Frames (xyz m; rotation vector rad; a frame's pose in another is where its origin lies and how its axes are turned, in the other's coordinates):
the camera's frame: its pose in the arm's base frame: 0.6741 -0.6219 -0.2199 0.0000 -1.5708 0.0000
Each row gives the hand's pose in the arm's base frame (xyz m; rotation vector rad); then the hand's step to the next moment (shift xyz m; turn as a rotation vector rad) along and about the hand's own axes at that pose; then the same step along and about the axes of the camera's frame.
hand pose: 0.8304 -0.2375 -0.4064 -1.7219 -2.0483 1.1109
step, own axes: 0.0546 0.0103 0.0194 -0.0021 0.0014 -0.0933
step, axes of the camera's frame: -0.0354 0.0428 0.0194 0.0631 0.0345 -0.0594
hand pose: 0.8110 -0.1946 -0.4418 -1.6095 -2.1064 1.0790
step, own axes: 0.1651 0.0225 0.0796 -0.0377 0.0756 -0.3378
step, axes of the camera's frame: -0.1052 0.1225 0.0896 0.1857 0.1045 -0.2754
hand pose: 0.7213 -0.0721 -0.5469 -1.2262 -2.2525 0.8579
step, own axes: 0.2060 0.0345 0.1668 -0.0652 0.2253 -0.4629
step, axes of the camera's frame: -0.1269 0.1383 0.1903 0.1687 0.1823 -0.4556
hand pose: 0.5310 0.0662 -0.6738 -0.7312 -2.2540 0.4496
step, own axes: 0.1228 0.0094 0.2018 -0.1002 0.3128 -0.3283
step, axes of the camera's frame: -0.0785 0.0627 0.2140 0.0139 0.2151 -0.4113
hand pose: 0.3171 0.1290 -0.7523 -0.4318 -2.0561 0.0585
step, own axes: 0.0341 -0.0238 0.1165 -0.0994 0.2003 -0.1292
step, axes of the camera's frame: -0.0252 0.0047 0.1210 -0.0614 0.1373 -0.2100
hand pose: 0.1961 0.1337 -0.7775 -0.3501 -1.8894 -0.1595
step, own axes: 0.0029 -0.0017 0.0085 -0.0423 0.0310 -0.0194
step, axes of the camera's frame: -0.0001 0.0012 0.0091 -0.0350 0.0170 -0.0402
